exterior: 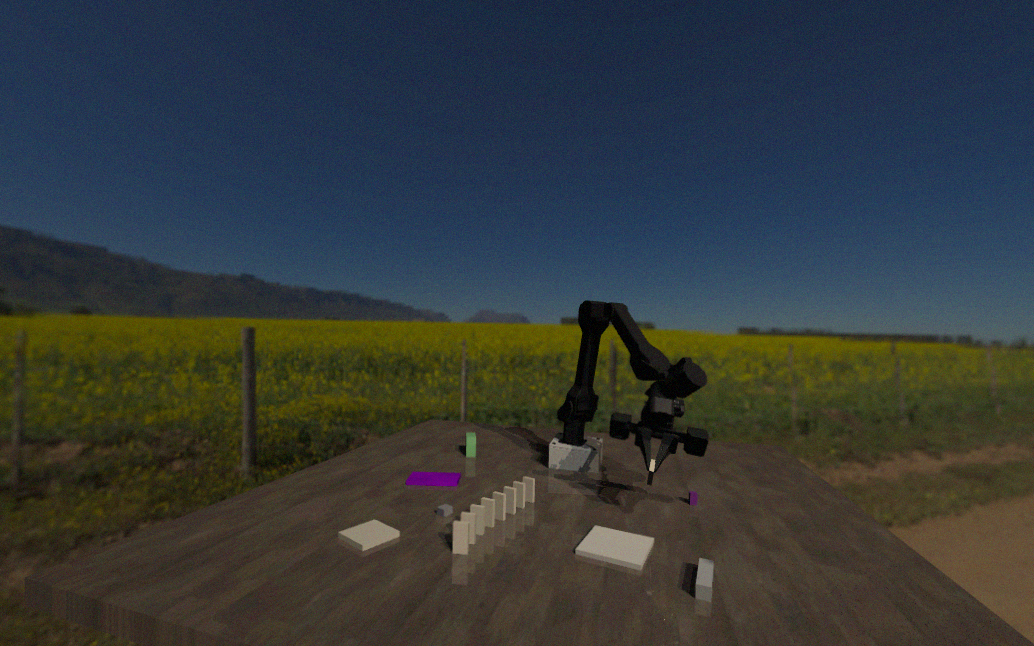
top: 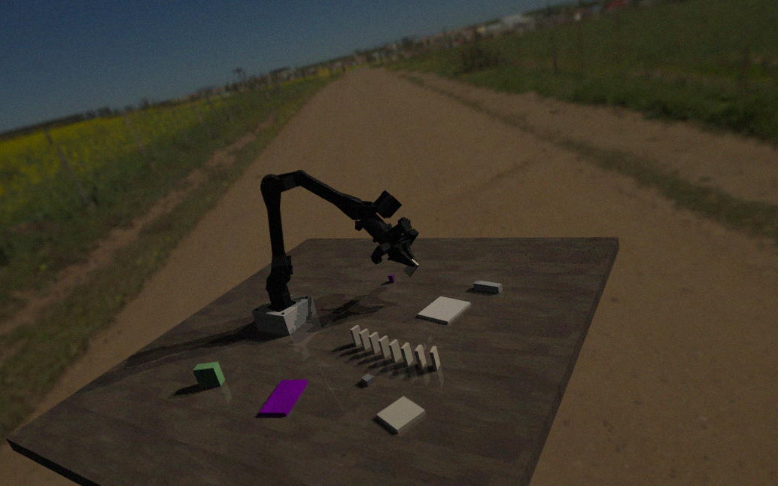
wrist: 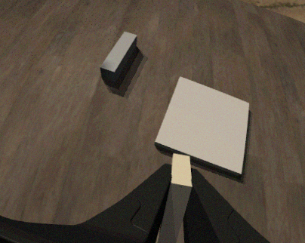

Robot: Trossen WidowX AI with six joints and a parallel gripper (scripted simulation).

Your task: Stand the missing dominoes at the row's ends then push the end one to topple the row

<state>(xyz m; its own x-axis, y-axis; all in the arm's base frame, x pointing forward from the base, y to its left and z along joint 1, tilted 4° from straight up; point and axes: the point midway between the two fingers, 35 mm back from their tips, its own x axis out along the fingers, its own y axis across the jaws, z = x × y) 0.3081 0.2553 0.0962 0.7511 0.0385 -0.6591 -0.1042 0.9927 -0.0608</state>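
Right now the white flat plate is 11 cm ahead of my gripper tip, 4 cm to the right of it and 11 cm below it. Round my gripper tip: small purple cube 18 cm behind, 6 cm to the left, 10 cm below; then small grey cube 12 cm ahead, 38 cm to the right, 10 cm below; then purple flat tile 4 cm behind, 51 cm to the right, 11 cm below.
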